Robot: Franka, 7 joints.
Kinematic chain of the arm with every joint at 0, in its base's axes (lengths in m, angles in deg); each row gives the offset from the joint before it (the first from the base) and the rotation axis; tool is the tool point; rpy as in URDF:
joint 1: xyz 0 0 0.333 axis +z
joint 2: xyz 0 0 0 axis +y
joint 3: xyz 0 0 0.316 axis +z
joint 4: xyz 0.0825 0 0 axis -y
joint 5: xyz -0.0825 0 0.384 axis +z
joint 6: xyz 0 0 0 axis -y
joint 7: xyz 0.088 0 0 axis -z
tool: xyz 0 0 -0.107 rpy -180 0 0
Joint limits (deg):
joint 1: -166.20..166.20
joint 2: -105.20..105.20
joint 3: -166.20..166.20
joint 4: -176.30..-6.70
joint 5: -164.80..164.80
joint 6: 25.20..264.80
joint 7: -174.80..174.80
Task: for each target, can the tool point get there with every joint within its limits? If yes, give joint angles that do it. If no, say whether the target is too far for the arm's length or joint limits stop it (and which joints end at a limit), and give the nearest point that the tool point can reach.
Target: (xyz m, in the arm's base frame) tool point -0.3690 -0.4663 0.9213
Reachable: yes | joints -135.51 21.97 3.63 -35.97 70.16 116.45 45.40
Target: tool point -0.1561 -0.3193 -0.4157
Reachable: no: joint limits stop it (at a limit: joint 2) | nearest point -0.1529 -0.3128 -0.3568 | short by 0.059 m
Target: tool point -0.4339 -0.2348 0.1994
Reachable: yes | joints 140.06 60.85 79.62 -132.28 -102.27 78.80 -73.81
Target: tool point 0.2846 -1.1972 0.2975
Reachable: no: too far | nearest point 0.1983 -0.8343 0.3083 | short by 0.373 m
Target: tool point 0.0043 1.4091 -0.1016
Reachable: no: too far | nearest point 0.0025 0.8198 0.0802 | short by 0.617 m
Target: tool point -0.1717 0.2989 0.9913
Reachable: yes | joints 33.75 -41.71 44.60 -82.70 -101.12 107.14 -124.57
